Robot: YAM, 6 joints.
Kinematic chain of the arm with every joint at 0, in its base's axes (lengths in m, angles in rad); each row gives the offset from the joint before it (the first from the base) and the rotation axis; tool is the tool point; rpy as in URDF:
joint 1: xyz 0 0 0.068 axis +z
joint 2: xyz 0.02 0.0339 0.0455 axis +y
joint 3: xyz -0.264 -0.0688 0 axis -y
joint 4: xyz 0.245 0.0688 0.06 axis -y
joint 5: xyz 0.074 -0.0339 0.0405 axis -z
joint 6: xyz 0.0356 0 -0.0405 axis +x
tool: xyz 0 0 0 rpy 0 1.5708 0
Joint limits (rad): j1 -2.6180..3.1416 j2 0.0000..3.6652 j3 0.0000..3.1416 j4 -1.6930..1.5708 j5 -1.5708..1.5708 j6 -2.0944..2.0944
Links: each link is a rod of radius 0.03 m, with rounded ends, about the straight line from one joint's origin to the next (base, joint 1, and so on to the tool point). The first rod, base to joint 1, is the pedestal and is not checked.
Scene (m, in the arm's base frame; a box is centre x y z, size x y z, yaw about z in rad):
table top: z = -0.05
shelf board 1: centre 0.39 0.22 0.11 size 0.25 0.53 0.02 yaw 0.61
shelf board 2: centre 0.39 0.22 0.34 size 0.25 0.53 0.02 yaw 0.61
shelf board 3: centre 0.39 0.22 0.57 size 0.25 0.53 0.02 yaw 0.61
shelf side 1: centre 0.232 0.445 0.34 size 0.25 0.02 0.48 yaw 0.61
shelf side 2: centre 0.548 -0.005 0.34 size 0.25 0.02 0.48 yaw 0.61
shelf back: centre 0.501 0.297 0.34 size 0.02 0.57 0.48 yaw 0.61
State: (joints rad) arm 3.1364 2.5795 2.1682 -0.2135 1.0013 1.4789
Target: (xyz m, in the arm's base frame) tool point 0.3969 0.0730 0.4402
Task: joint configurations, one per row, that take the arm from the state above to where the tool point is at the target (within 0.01 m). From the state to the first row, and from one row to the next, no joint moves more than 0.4 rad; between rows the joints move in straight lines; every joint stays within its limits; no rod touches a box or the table.
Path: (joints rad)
1: 2.9724 2.2455 2.3848 -0.2480 0.7710 1.6328
2: 2.8083 1.9115 2.6014 -0.2824 0.5407 1.7866
3: 2.6443 1.5775 2.8179 -0.3169 0.3104 1.9405
4: 2.4802 1.2435 3.0345 -0.3514 0.0801 2.0944
5: 2.0844 1.2734 2.7978 -0.4065 0.2764 1.9918
6: 1.6885 1.3032 2.5611 -0.4616 0.4728 1.8892
7: 1.2926 1.3330 2.3244 -0.5167 0.6691 1.7866
8: 0.8967 1.3629 2.0877 -0.5719 0.8654 1.6841
9: 0.5009 1.3927 1.8510 -0.6270 1.0617 1.5815
10: 0.1050 1.4225 1.6143 -0.6821 1.2581 1.4789
11: 0.1847 1.6229 1.7943 -0.5633 1.2311 1.4789
12: 0.2643 1.8233 1.9743 -0.4445 1.2042 1.4789

